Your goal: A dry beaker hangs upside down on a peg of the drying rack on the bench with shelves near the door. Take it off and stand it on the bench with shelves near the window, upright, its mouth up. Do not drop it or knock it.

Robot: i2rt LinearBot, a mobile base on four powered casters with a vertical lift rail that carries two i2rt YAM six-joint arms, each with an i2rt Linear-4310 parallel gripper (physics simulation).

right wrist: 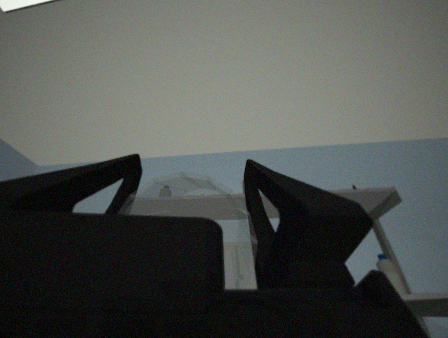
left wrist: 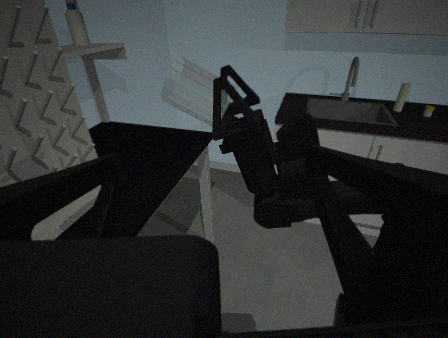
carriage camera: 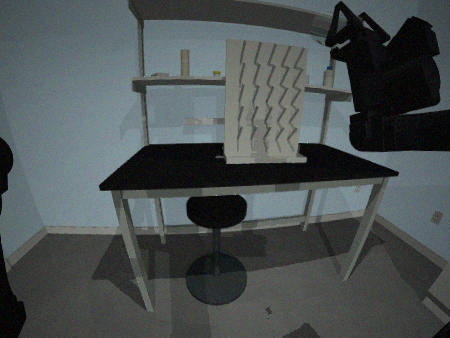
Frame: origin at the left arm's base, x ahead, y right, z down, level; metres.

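Seen in the pictures: left gripper, between the fingertips: (left wrist: 214, 159); right gripper, between the fingertips: (right wrist: 193, 165) (left wrist: 221, 71) (carriage camera: 350, 8).
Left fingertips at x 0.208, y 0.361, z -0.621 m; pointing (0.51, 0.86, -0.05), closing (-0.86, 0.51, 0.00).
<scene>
A point is followed by its place in that frame.
The clear beaker (carriage camera: 324, 22) {x 0.345, y 0.539, z -0.594 m} (left wrist: 192, 92) {x 0.347, y 0.539, z -0.595 m} (right wrist: 182, 185) {x 0.305, y 0.585, z -0.590 m} is faint and see-through. It is between the fingers of my right gripper (carriage camera: 351, 11) {x 0.323, y 0.580, z -0.616 m} (left wrist: 223, 75) {x 0.323, y 0.580, z -0.616 m} (right wrist: 192, 161) {x 0.323, y 0.580, z -0.616 m}, which is shut on it, high above the right end of the bench. The beaker lies tilted in the left wrist view; which end is its mouth is hard to make out. My left gripper (left wrist: 214, 159) {x 0.208, y 0.361, z -0.621 m} is open and empty. The dark-topped bench with shelves (carriage camera: 170, 167) {x 0.753, y 0.065, z -0.120 m} (left wrist: 150, 145) {x 1.018, y 1.057, z -0.120 m} carries a pale drying rack (carriage camera: 232, 100) {x 0.955, y 0.355, z -0.438 m} (left wrist: 30, 45) {x 1.005, y 0.676, z -0.629 m} with rows of pegs.
A tan cylinder (carriage camera: 185, 63) {x 1.126, y 0.061, z -0.669 m} and a yellow-lidded jar (carriage camera: 216, 74) stand on the lower shelf (carriage camera: 175, 81) {x 1.106, y 0.001, z -0.558 m}, with a blue-capped bottle (carriage camera: 328, 78) {x 1.364, y 1.084, z -0.661 m} (left wrist: 77, 30) {x 1.369, y 1.077, z -0.644 m} (right wrist: 391, 272) {x 1.360, y 1.097, z -0.670 m} right of the rack. The upper shelf (carriage camera: 210, 14) {x 1.249, y 0.197, z -1.015 m} overhangs. A stool (carriage camera: 216, 210) {x 0.790, y 0.287, z 0.134 m} stands under the bench. A sink (left wrist: 350, 111) {x 0.139, y 2.242, z -0.049 m} is farther right.
</scene>
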